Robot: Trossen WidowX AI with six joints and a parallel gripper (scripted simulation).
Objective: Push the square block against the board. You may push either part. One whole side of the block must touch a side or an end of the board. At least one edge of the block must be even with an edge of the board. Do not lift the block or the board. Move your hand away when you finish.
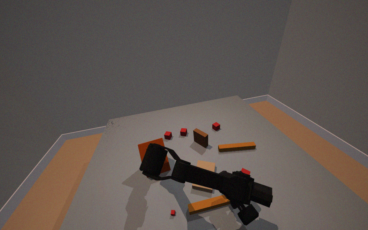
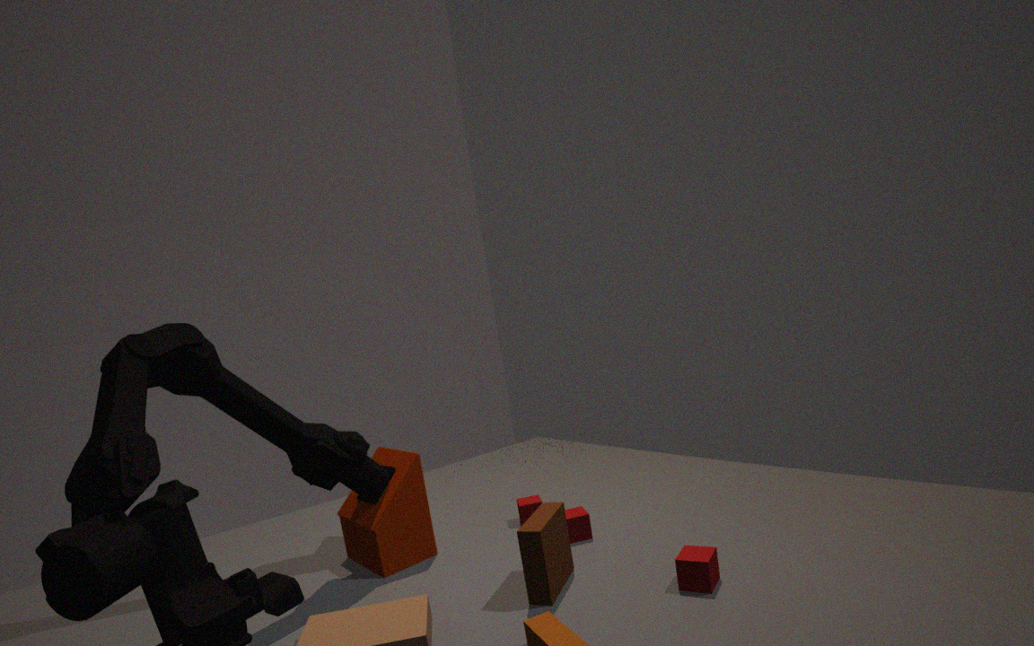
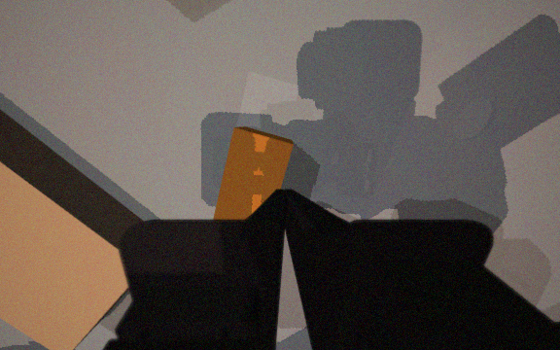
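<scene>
My gripper tip is 3 cm short of the darker brown square block, 39 cm to the right of it and 2 cm below it. From my gripper tip the other things lie so: tan flat slab (5 cm behind, 16 cm to the left, 2 cm below).
</scene>
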